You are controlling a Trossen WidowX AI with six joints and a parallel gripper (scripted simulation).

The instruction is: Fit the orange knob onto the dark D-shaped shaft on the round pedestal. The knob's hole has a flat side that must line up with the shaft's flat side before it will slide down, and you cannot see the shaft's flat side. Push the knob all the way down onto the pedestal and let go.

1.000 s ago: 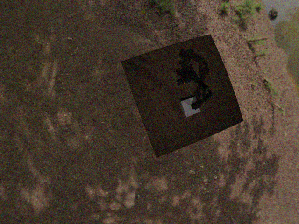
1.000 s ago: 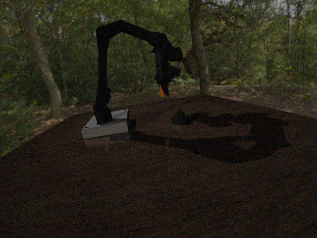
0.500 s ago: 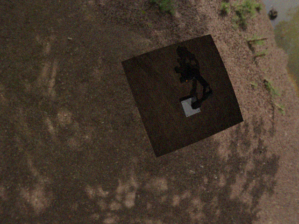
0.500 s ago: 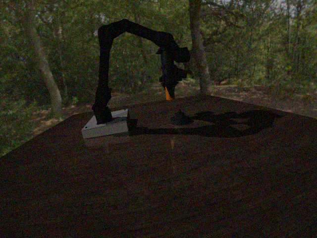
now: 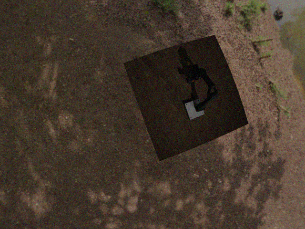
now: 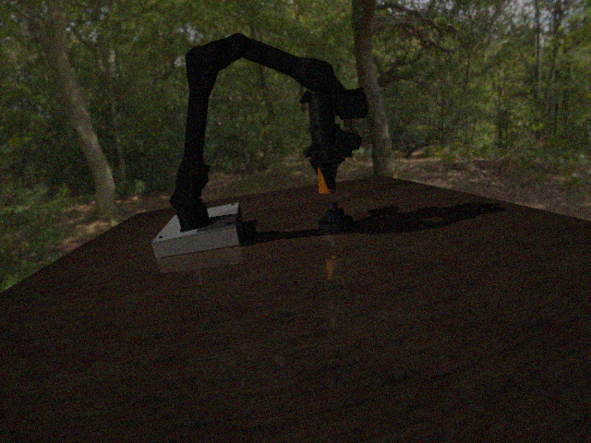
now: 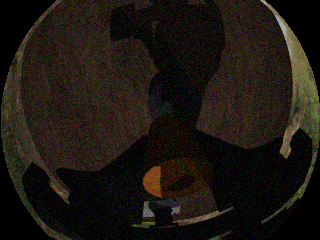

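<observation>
The dark round pedestal lies 10 mm ahead of my gripper tip, 20 mm to the right of it and 60 mm below it. The rest, counted from my gripper tip: orange knob 20 mm above.
</observation>
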